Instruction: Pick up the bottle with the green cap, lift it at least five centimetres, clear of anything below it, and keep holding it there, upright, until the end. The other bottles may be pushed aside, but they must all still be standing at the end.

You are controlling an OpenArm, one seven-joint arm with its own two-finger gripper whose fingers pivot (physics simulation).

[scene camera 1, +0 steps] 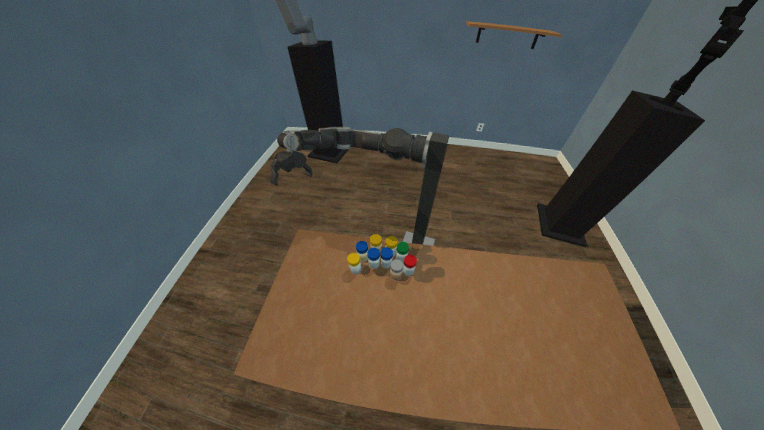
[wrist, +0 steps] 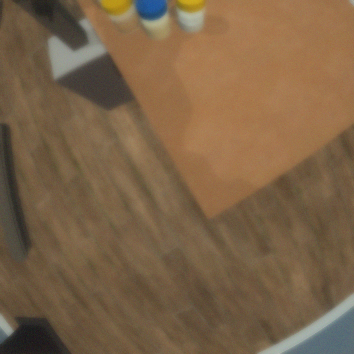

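The bottle with the green cap (scene camera 1: 402, 248) stands upright near the table's back edge, at the right of a tight group of bottles; it does not show in the wrist view. A yellow-capped bottle (scene camera 1: 391, 243) is at its back left, a blue-capped one (scene camera 1: 386, 254) at its front left, a grey-capped one (scene camera 1: 396, 266) in front and a red-capped one (scene camera 1: 410, 261) at its front right. My gripper (scene camera 1: 292, 178) is wide open and empty, high up and far to the left of the bottles, beyond the table's edge. One finger shows at the left of the wrist view.
Other bottles stand at the group's left: two yellow-capped (scene camera 1: 375, 240) (scene camera 1: 353, 260) and two blue-capped (scene camera 1: 361, 247) (scene camera 1: 373, 254). All stand on the brown table top (scene camera 1: 481, 331) (wrist: 260, 100). The arm's dark post (scene camera 1: 429, 186) rises behind the green-capped bottle.
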